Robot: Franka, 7 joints.
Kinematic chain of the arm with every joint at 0, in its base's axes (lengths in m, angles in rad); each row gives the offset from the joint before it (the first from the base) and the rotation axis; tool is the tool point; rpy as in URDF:
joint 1: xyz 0 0 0.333 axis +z
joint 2: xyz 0 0 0 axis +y
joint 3: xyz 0 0 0.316 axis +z
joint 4: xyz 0.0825 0 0 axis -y
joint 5: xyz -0.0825 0 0.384 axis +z
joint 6: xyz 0 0 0 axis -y
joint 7: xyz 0.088 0 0 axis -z
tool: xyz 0 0 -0.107 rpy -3.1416 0 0
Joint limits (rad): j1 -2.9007..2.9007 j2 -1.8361..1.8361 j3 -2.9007..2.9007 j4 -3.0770..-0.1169 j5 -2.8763..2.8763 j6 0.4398..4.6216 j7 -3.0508..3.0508
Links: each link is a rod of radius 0.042 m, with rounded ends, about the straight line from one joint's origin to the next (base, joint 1, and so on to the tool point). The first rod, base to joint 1, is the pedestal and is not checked.
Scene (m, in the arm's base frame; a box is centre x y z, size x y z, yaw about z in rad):
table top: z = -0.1
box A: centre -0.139 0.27 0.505 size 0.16 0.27 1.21 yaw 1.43
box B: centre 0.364 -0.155 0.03 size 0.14 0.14 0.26 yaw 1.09
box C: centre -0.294 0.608 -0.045 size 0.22 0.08 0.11 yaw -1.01
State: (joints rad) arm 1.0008 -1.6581 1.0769 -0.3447 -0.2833 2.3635 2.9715
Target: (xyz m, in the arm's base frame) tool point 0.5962 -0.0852 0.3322
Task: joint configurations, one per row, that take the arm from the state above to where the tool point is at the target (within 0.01 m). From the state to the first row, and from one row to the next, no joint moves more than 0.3 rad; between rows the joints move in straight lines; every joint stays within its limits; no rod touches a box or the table.
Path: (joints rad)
1: 0.9480 -1.3699 0.7955 -0.4229 -0.2933 2.4428 2.9052
2: 0.8952 -1.0816 0.5141 -0.5010 -0.3034 2.5221 2.8388
3: 0.8424 -0.7934 0.2326 -0.5792 -0.3134 2.6014 2.7725
4: 0.7896 -0.5052 -0.0488 -0.6574 -0.3234 2.6807 2.7061
5: 0.7368 -0.2169 -0.3302 -0.7355 -0.3334 2.7600 2.6398
6: 0.5216 -0.0865 -0.2442 -1.0253 -0.3326 2.5749 2.7227
7: 0.3064 0.0438 -0.1581 -1.3151 -0.3318 2.3899 2.8056
8: 0.0912 0.1742 -0.0720 -1.6048 -0.3309 2.2048 2.8886
9: -0.1240 0.3046 0.0140 -1.8946 -0.3301 2.0198 2.9715

